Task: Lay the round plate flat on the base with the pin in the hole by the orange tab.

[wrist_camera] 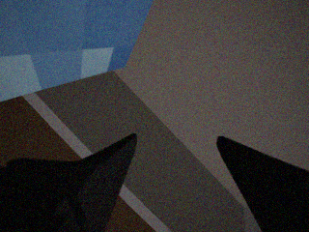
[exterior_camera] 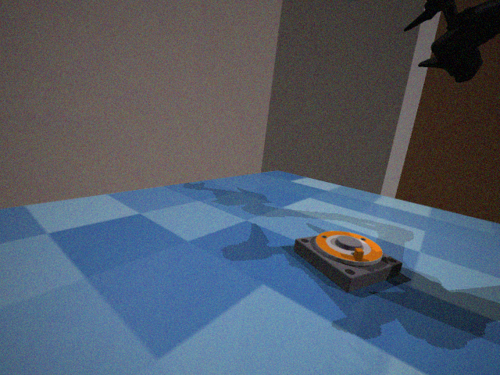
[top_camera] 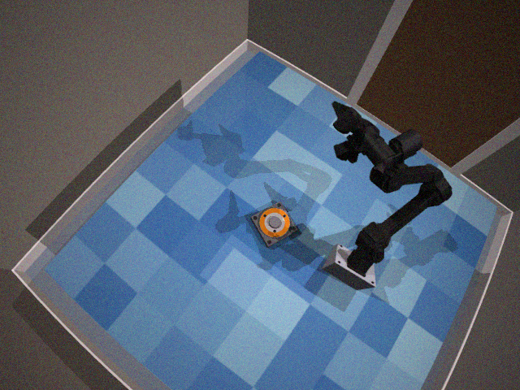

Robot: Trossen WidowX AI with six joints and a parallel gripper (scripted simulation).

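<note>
Right now the square grey base is 10 mm ahead of my gripper tip, 260 mm to the left of it and 390 mm below it.
</note>
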